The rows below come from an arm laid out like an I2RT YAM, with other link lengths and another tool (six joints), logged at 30 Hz.
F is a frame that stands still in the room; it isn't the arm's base.
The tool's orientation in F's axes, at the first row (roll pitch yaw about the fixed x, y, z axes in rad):
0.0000 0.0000 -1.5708
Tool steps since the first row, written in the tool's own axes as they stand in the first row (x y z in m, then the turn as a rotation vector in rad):
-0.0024 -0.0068 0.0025 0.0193 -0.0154 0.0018
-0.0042 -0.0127 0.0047 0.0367 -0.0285 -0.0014
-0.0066 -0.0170 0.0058 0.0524 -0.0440 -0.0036
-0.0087 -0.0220 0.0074 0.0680 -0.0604 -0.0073
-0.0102 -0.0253 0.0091 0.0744 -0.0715 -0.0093
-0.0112 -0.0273 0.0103 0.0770 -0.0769 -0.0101
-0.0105 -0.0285 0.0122 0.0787 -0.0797 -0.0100
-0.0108 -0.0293 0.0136 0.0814 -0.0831 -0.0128
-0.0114 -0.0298 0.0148 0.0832 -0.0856 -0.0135
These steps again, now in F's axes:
-0.0068 0.0024 0.0025 -0.0154 -0.0193 0.0018
-0.0127 0.0042 0.0047 -0.0285 -0.0367 -0.0014
-0.0170 0.0066 0.0058 -0.0440 -0.0524 -0.0036
-0.0220 0.0087 0.0074 -0.0604 -0.0680 -0.0073
-0.0253 0.0102 0.0091 -0.0715 -0.0744 -0.0093
-0.0273 0.0112 0.0103 -0.0769 -0.0770 -0.0101
-0.0285 0.0105 0.0122 -0.0797 -0.0787 -0.0100
-0.0293 0.0108 0.0136 -0.0831 -0.0814 -0.0128
-0.0298 0.0114 0.0148 -0.0856 -0.0832 -0.0135

